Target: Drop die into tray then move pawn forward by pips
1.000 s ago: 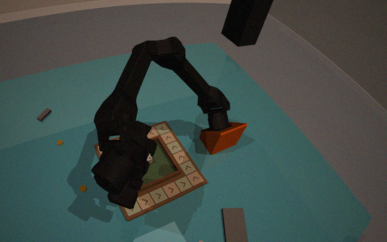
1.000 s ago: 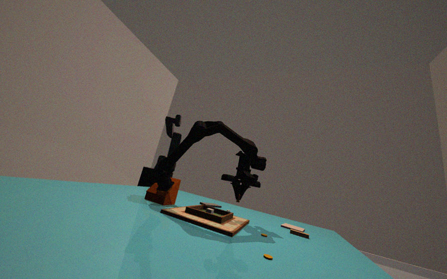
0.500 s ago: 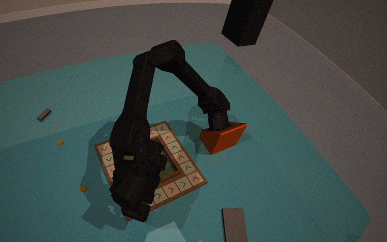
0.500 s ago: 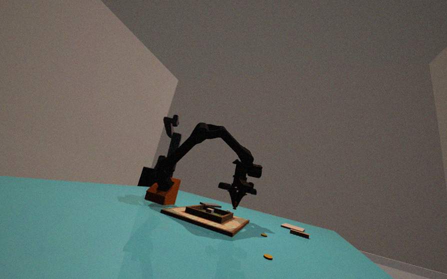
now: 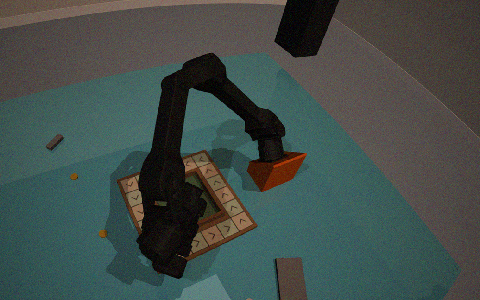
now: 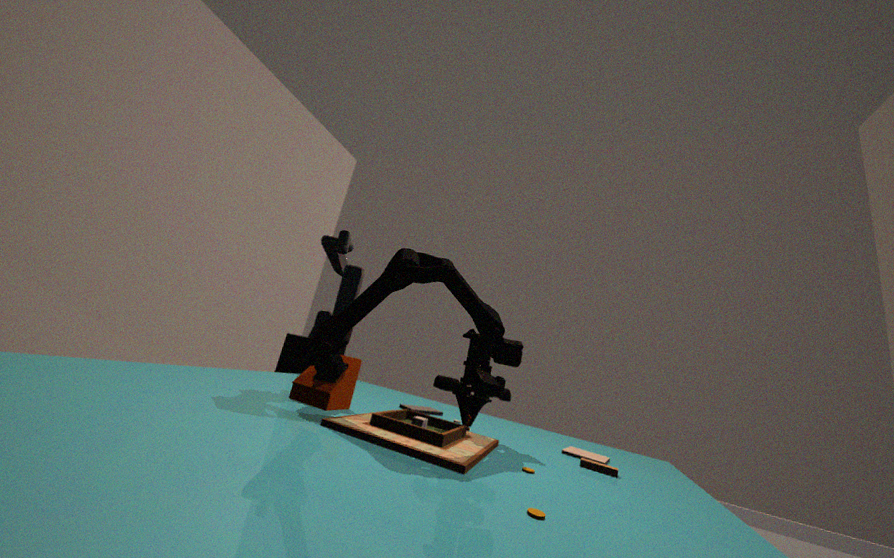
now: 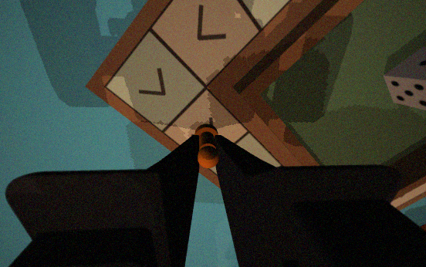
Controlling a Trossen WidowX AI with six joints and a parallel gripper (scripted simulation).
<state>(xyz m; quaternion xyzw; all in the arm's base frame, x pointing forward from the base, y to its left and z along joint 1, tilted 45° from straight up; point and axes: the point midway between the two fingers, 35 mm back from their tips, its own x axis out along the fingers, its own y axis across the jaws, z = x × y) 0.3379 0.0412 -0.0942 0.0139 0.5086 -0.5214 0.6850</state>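
Right now the orange pawn is 10 mm above my gripper tip. The rest, counted from my gripper tip: green dice tray (110 mm to the right, 70 mm behind, 20 mm below); then white disc (190 mm to the left, 80 mm behind, 30 mm below); then white die (120 mm to the right, 70 mm behind).
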